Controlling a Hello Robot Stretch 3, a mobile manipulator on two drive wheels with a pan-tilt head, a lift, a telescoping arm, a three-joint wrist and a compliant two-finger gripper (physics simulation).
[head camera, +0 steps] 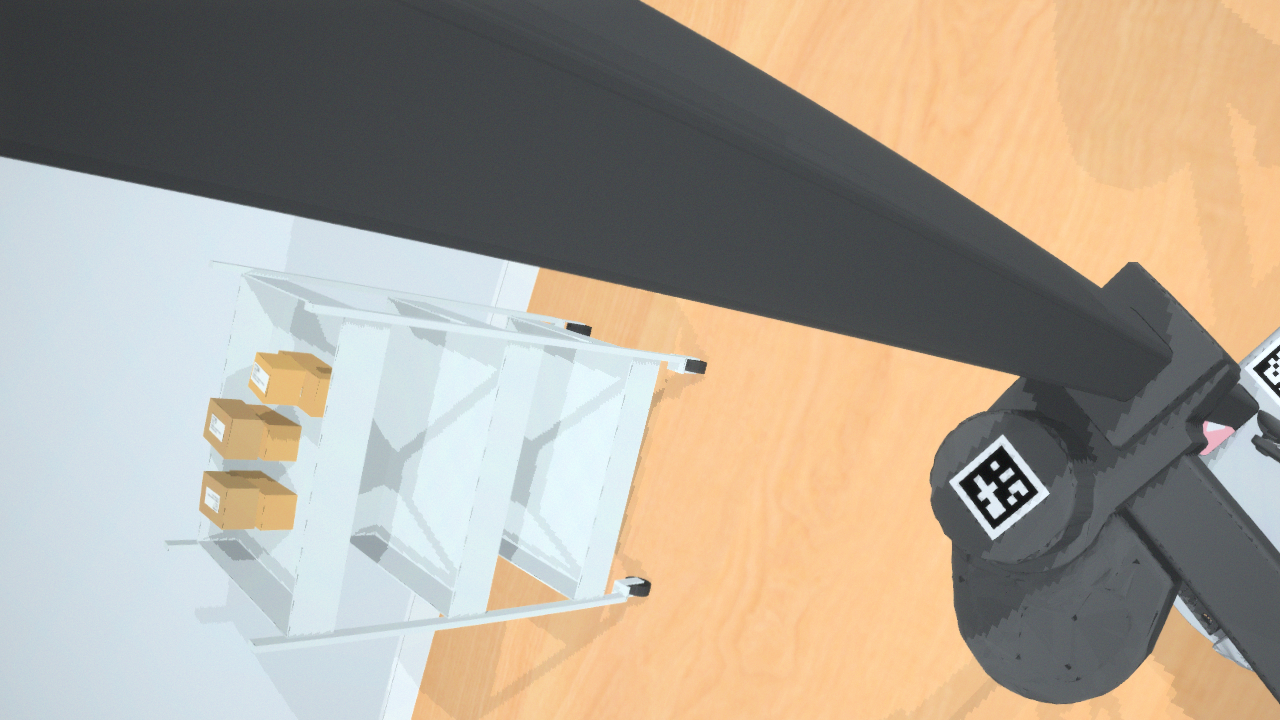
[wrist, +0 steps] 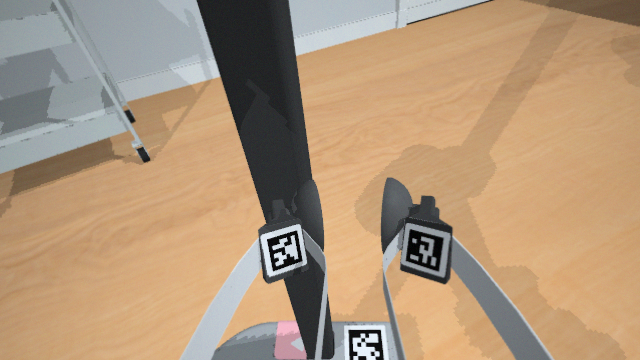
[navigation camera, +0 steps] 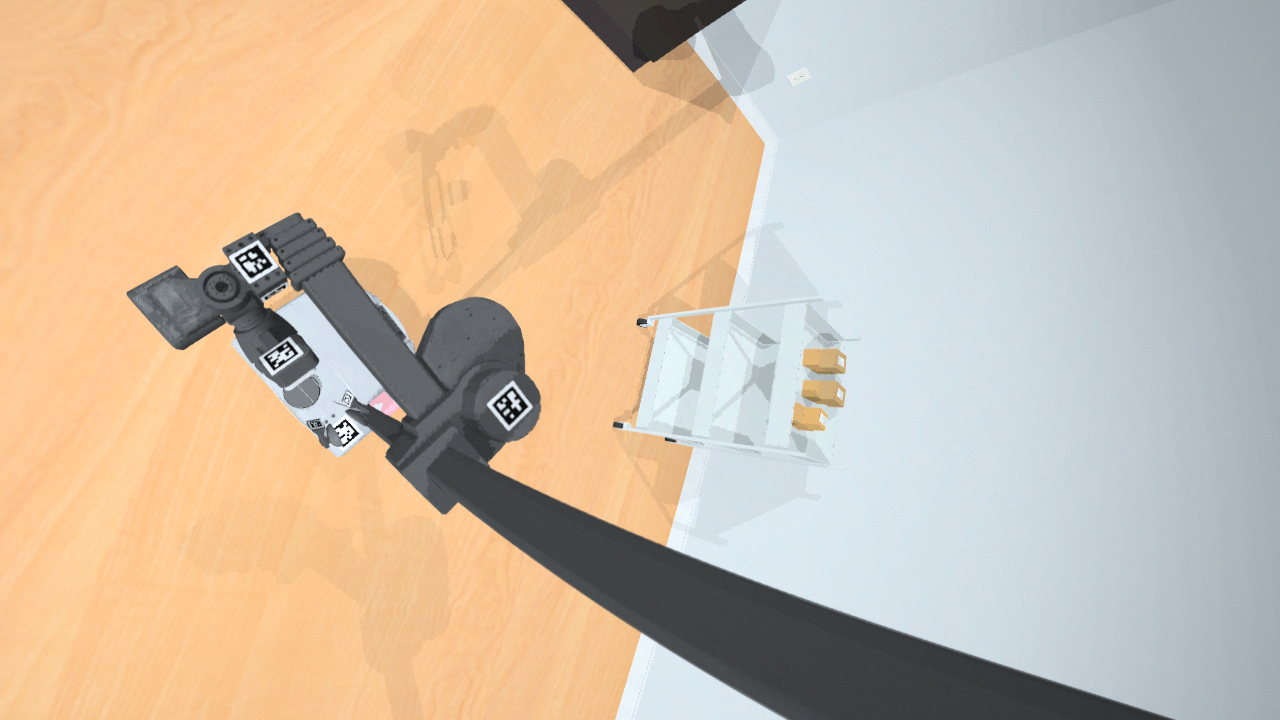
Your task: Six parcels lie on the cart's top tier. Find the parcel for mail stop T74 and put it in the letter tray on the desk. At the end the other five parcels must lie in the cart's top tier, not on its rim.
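Places are measured from the robot's base along level axes (x down, y back, z left), in metres.
Pixels of known places: gripper, fingertip midpoint: [navigation camera: 353,434]; robot's base, origin of the base link: [navigation camera: 303,387].
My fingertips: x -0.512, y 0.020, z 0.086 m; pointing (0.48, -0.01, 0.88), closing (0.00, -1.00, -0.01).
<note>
For each thing: its top centre in the pictures, then the offset to it from my fingertips. "spot": a spot on its surface instead.
- white cart, surface spot: [head camera: 349,456] [navigation camera: 781,385] spot: dx -0.171, dy +0.801, dz +0.583 m
- middle group, surface spot: [head camera: 246,429] [navigation camera: 827,394] spot: dx -0.228, dy +0.929, dz +0.728 m
- third group, middle of its top: [head camera: 212,499] [navigation camera: 841,361] dx -0.252, dy +1.036, dz +0.685 m
The white cart [head camera: 349,456] [navigation camera: 780,394] [wrist: 65,140] stands against the wall, with part of it in the wrist view. Brown parcels stand on its top tier in three groups; one group [head camera: 286,380] [navigation camera: 810,417], a middle group [head camera: 246,429] [navigation camera: 819,392] and a third group [head camera: 237,499] [navigation camera: 821,360] show. White labels face up on some parcels, but their text is too small to read. My gripper [wrist: 350,204] [navigation camera: 331,413] is open and empty, over my own base, well away from the cart. The desk and letter tray do not show.
My dark mast [head camera: 537,179] [navigation camera: 626,564] [wrist: 265,110] crosses the views. My folded arm [navigation camera: 366,331] lies over my base [navigation camera: 313,331]. A dark cabinet [navigation camera: 648,31] stands by the wall at the top of the navigation view. A wall outlet [navigation camera: 798,77] is near it.
</note>
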